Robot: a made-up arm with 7 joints.
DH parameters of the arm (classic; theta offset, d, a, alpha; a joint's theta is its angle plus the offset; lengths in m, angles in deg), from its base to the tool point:
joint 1: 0 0.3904 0 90
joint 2: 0 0.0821 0 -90
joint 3: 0 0.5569 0.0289 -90
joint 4: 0 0.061 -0.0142 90
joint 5: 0 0.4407 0 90
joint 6: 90 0.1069 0.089 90
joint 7: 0 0.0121 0 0
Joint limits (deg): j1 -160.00..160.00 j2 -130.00..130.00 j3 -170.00..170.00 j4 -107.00..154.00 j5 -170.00..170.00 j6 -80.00..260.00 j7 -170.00..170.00
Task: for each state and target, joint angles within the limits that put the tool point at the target. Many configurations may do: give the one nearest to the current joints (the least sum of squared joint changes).
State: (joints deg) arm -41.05 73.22 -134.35 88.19 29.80 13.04 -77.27
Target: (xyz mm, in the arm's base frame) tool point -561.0 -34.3 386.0
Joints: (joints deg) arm -49.39 42.13 -121.69 123.20 36.67 7.14 -77.27
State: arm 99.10 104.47 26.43 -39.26 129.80 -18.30 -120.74
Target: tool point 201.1 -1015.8 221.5
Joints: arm 99.28 84.10 24.96 -34.39 128.55 -18.67 -120.74
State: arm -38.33 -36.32 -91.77 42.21 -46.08 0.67 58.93
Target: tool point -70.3 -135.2 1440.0
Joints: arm -41.16 -6.34 -100.76 10.77 -47.01 -48.10 58.93
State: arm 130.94 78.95 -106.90 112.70 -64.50 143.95 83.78
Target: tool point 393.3 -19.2 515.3
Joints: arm 124.70 51.78 -93.04 154.00 -18.98 183.38 83.78
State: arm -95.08 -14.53 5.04 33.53 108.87 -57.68 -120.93
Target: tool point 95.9 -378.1 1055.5
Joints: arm -98.74 9.59 8.39 75.57 98.81 -69.68 -120.93
